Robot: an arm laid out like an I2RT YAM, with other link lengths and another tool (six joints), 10 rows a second.
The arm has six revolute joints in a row. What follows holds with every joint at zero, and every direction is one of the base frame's. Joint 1 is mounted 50.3 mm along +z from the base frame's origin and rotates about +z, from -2.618 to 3.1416 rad. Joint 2 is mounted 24.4 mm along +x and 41.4 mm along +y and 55.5 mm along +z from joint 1 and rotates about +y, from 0 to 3.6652 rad. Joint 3 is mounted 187.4 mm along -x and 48.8 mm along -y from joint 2 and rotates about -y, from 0 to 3.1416 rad. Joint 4 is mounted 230.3 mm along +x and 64.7 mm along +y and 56.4 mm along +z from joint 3 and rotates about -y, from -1.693 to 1.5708 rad. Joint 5 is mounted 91 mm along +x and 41.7 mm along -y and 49.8 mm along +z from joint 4 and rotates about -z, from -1.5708 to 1.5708 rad. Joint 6 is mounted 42.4 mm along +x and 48.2 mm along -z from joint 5 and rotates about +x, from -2.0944 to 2.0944 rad. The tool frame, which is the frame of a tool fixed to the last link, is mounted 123 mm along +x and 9 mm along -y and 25 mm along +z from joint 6; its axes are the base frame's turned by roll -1.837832, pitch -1.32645 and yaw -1.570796 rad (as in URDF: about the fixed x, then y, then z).
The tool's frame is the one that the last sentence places.
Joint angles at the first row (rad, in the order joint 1, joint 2, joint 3, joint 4, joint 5, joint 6):
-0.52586, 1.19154, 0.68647, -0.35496, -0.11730, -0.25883
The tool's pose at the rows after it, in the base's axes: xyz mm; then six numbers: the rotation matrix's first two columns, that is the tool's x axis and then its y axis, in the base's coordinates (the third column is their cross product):
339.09 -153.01 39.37 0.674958 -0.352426 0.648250 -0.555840 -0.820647 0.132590
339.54 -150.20 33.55 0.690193 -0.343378 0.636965 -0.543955 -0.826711 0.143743
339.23 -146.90 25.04 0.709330 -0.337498 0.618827 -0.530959 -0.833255 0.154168
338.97 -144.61 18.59 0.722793 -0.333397 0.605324 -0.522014 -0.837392 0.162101
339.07 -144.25 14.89 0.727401 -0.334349 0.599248 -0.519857 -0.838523 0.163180
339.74 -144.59 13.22 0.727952 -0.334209 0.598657 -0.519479 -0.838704 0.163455
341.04 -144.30 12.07 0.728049 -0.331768 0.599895 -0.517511 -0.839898 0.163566
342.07 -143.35 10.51 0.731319 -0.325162 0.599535 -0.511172 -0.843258 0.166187
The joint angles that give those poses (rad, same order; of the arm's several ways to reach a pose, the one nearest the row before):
-0.50909, 1.19496, 0.68188, -0.35458, -0.11007, -0.26571
-0.49955, 1.21326, 0.68186, -0.35153, -0.10357, -0.27371
-0.49002, 1.23886, 0.68190, -0.34962, -0.09786, -0.28059
-0.48275, 1.25909, 0.68190, -0.34655, -0.09250, -0.28476
-0.48161, 1.27314, 0.68186, -0.34009, -0.09213, -0.28515
-0.48162, 1.28235, 0.68191, -0.33170, -0.09213, -0.28554
-0.47931, 1.29073, 0.68190, -0.32178, -0.09212, -0.28591
-0.47628, 1.29872, 0.68149, -0.31415, -0.09251, -0.29088

